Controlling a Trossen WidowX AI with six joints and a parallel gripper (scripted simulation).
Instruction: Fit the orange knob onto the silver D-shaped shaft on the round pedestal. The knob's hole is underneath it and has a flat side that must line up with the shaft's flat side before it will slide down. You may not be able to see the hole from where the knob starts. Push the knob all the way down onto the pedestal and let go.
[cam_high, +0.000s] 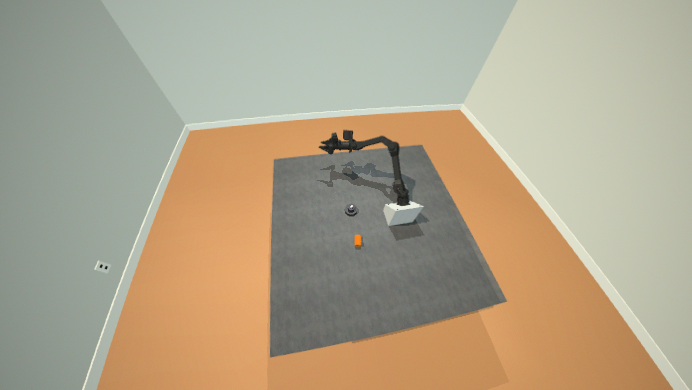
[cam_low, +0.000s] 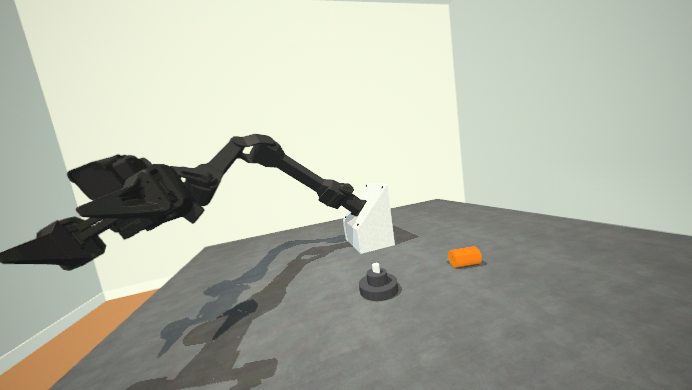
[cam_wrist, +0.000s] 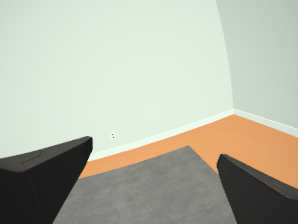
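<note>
The orange knob is 620 mm to the left of my gripper tip, 240 mm below it and 130 mm behind it. Round my gripper tip: round pedestal: 410 mm to the left, 230 mm below, 140 mm behind.
</note>
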